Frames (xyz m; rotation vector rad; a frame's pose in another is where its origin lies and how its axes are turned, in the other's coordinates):
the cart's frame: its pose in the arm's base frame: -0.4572 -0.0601 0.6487 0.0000 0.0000 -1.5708
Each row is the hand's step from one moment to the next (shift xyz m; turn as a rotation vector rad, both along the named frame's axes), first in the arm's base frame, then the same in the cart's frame.
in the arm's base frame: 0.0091 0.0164 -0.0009 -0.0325 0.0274 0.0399
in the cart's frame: -0.0164 0.0091 -0.0009 -0.0274 -0.0325 0.0399
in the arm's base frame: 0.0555 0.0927 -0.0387 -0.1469 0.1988 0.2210
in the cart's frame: -0.0927 0.0555 -0.0387 -0.1988 -0.1469 0.2210
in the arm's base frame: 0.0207 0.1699 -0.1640 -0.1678 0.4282 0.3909
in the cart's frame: -0.1699 0.0207 -0.1640 -0.4282 -0.1678 0.3909
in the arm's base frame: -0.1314 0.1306 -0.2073 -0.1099 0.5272 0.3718
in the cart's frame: -0.1306 -0.1314 -0.2073 -0.5272 -0.1099 0.3718
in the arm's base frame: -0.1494 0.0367 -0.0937 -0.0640 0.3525 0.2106
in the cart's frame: -0.0367 -0.1494 -0.0937 -0.3525 -0.0640 0.2106
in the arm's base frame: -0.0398 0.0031 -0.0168 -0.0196 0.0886 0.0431
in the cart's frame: -0.0031 -0.0398 -0.0168 -0.0886 -0.0196 0.0431
